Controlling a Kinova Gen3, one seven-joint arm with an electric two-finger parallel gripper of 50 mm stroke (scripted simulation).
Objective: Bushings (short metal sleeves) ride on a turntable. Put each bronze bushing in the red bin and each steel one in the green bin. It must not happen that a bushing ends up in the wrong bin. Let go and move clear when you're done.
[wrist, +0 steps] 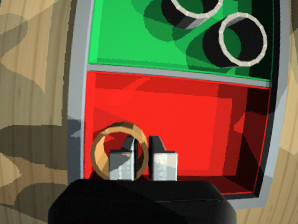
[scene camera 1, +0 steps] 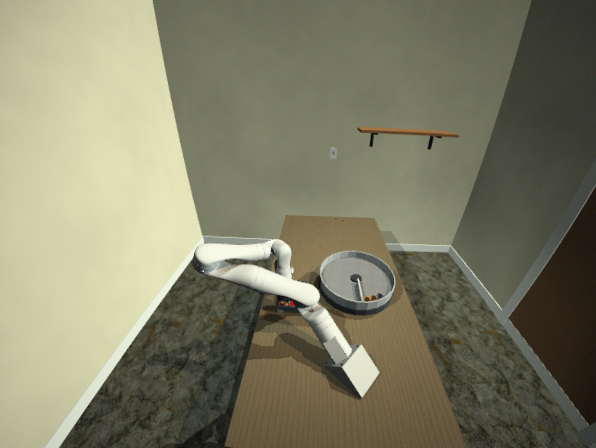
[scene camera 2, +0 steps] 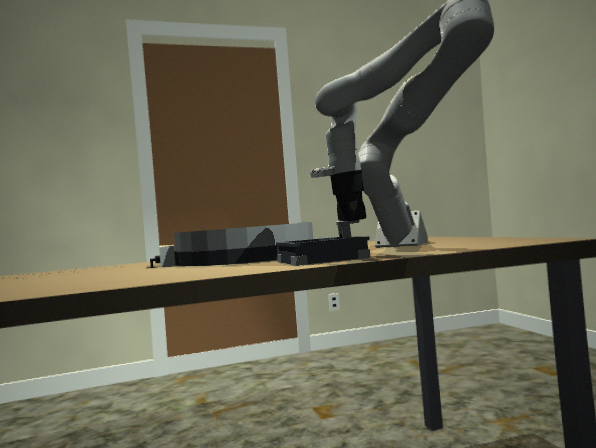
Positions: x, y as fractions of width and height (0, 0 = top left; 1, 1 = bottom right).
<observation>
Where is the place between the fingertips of the gripper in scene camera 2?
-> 0.58, 0.55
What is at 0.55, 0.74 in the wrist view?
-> The gripper.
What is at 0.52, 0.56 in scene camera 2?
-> A dark bin tray.
</observation>
